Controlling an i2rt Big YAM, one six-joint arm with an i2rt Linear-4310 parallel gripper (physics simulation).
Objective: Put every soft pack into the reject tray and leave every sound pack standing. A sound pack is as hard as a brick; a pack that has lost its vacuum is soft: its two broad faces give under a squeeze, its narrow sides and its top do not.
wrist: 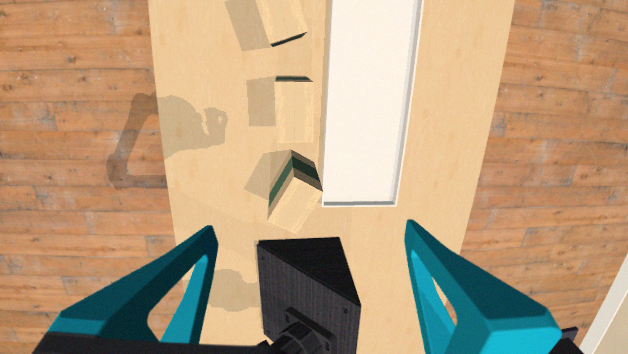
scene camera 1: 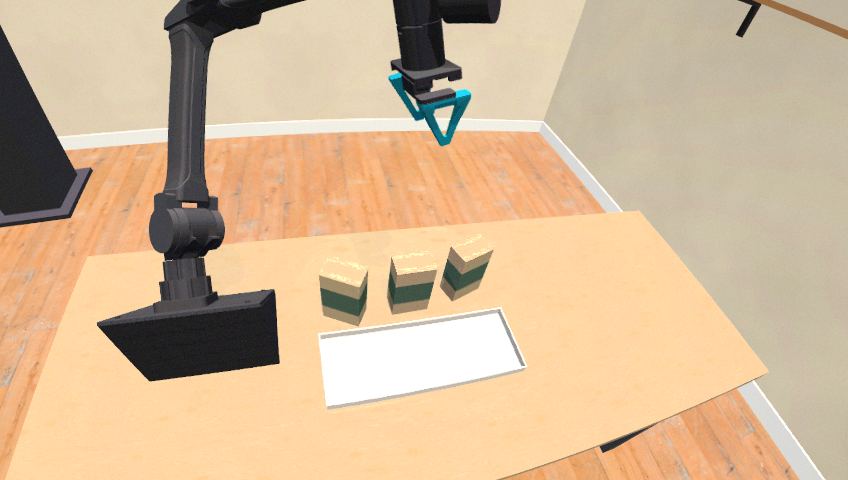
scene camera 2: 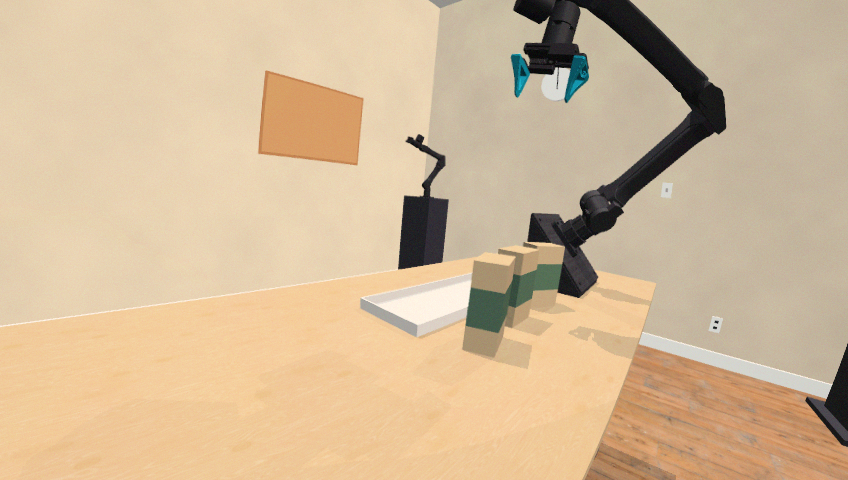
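Pixels of known places: gripper, fingertip midpoint: (wrist: 308,232) (scene camera 1: 431,131) (scene camera 2: 540,98); arm's base at its link origin: (wrist: 312,336) (scene camera 1: 188,305) (scene camera 2: 564,239).
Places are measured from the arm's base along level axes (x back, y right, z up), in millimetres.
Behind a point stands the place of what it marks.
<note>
Three tan packs with green bands stand upright in a row behind the reject tray. The left pack (scene camera 1: 343,297) {x -276, y 7, z -40 mm} (scene camera 2: 547,275) {x -295, y -40, z -57 mm} (wrist: 296,204) {x -286, y -16, z 9 mm} is nearest the arm's base. The middle pack (scene camera 1: 411,291) {x -414, y 12, z -55 mm} (scene camera 2: 521,288) {x -448, y -37, z -58 mm} (wrist: 294,112) {x -421, y -13, z 9 mm} and the right pack (scene camera 1: 466,273) {x -537, y 4, z -37 mm} (scene camera 2: 488,308) {x -592, y -42, z -57 mm} (wrist: 283,20) {x -535, y -21, z 9 mm} stand further along, each turned differently. Their softness cannot be told by sight. The white reject tray (scene camera 1: 422,361) {x -408, y 133, z -129 mm} (scene camera 2: 429,302) {x -475, y 144, z -129 mm} (wrist: 369,110) {x -396, y 127, z -129 mm} is empty where visible; packs hide part of it in scene camera 2. My teal-fingered gripper (scene camera 1: 432,131) {x -411, y -18, z 294 mm} (scene camera 2: 542,98) {x -411, y -18, z 294 mm} (wrist: 308,232) {x -411, y -18, z 294 mm} is open and empty, high above the packs.
The black wedge-shaped arm base (scene camera 1: 208,339) {x -34, y 70, z -8 mm} (scene camera 2: 544,226) {x -112, y 37, z 37 mm} (wrist: 310,280) {x -133, y 1, z -4 mm} stands on the wooden table (scene camera 1: 624,309) {x -958, y 143, z -132 mm} (scene camera 2: 208,386) {x -910, y 123, z -132 mm} (wrist: 455,100) {x -410, y 295, z -132 mm}, beside the left pack. The packs stand between the tray and one long table edge. A dark pedestal (scene camera 2: 422,231) with a small arm stands beyond the table.
</note>
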